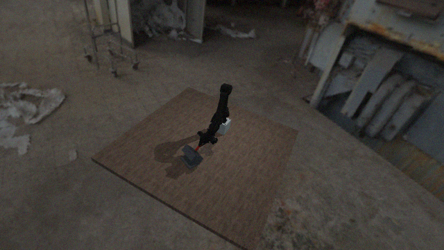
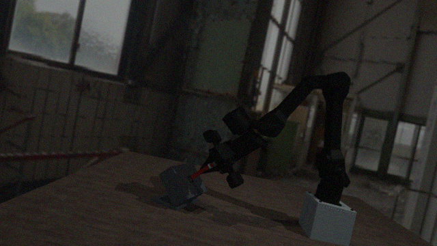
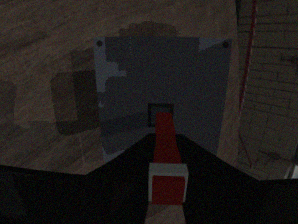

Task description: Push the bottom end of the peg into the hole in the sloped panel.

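The grey sloped panel is 60 mm below my gripper tip, 50 mm ahead of it and 30 mm to the right of it. From my gripper tip the other things lie so: red square-sided peg 10 mm behind, 10 mm above.
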